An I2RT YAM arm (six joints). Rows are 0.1 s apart.
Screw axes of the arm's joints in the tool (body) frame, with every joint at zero. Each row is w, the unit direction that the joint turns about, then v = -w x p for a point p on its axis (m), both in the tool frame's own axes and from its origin. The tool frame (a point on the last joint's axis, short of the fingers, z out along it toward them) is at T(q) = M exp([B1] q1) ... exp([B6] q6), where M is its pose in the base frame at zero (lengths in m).
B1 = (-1, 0, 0, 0, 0.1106, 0)
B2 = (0, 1, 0, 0.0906, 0, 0.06)
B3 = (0, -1, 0, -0.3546, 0, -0.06)
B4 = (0, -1, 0, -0.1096, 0, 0)
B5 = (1, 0, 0, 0, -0.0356, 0)
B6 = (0, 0, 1, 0, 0, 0)
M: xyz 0.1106 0 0.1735 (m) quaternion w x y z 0.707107 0 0.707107 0
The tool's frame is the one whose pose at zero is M.
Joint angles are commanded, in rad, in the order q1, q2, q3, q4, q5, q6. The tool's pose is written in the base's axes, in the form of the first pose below.
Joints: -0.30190 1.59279 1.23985 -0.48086 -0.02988 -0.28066
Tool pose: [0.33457 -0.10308 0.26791 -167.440 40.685 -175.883]
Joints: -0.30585 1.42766 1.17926 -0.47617 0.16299 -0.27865
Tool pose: [0.29987 -0.10074 0.30039 -154.685 43.655 -175.491]
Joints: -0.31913 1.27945 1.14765 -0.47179 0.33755 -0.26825
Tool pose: [0.26549 -0.10014 0.33259 -143.282 48.076 -176.303]
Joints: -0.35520 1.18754 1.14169 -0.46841 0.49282 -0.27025
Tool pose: [0.23839 -0.10639 0.35523 -133.497 50.980 -178.415]
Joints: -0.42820 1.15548 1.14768 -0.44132 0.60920 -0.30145
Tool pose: [0.22070 -0.12313 0.36834 -125.203 51.855 178.683]
